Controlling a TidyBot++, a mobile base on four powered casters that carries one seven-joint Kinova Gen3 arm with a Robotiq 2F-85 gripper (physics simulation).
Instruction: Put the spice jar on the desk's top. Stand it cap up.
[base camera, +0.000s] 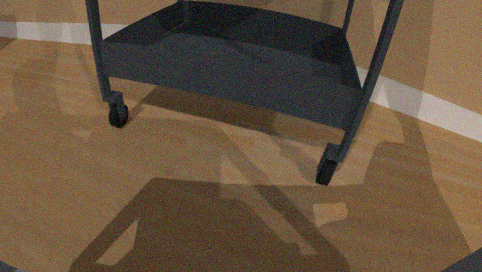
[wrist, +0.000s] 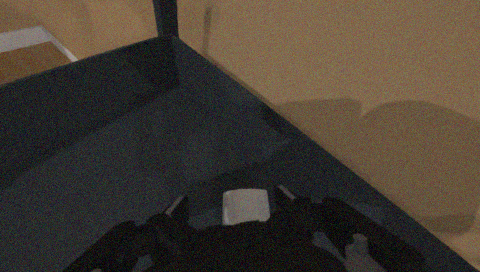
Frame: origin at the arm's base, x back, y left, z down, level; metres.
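Seen in the pictures: gripper, between the fingertips: (wrist: 232, 200).
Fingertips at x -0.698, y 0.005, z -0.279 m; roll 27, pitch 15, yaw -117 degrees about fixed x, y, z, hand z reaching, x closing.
Pixels of each thing's top centre, then the offset from my fingertips to it. "pt": a spot on its surface instead.
- spice jar, centre of its top: (wrist: 256, 235) dx +0.022, dy -0.021, dz -0.029 m
- tray corner with a post, a spot on its surface: (wrist: 166, 17) pt dx -0.119, dy +0.140, dz -0.069 m
The spice jar (wrist: 246, 206) shows in the wrist view as a pale, whitish block low in the middle, over the dark tray of a cart. Its lower part is hidden behind the gripper body, and its cap does not show. My gripper (wrist: 232, 200) is open, with one fingertip on each side of the jar and a gap to each. How near the fingertips are to the jar in depth is hard to tell. The gripper does not show in the base camera view. The desk's top cannot be made out in either view.
The dark cart (base camera: 225, 75) (wrist: 95, 82) has raised tray walls, corner posts and casters. A tray corner with a post (wrist: 166, 17) rises ahead of the gripper. A tan wall (wrist: 325, 50) stands close behind the tray edge. A white baseboard (base camera: 430, 107) runs along the wall.
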